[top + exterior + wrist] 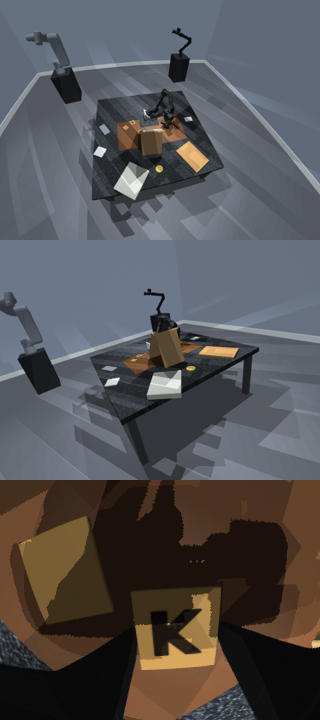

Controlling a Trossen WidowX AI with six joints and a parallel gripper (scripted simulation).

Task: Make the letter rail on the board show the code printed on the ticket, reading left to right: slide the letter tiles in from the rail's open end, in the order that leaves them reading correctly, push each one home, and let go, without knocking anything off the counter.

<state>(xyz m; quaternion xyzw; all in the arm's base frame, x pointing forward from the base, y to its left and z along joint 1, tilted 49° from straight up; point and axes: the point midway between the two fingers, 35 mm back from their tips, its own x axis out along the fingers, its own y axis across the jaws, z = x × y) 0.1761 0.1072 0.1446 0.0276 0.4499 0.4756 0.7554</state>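
My gripper tip is now 18 cm to the left of the white ticket, 12 cm short of it and 7 cm below it. Round my gripper tip: white box: 55 cm to the right, 54 cm ahead, 2 cm above; brown mat: 20 cm to the right, 3 cm ahead; flat tan slab: 51 cm ahead, 10 cm to the left.
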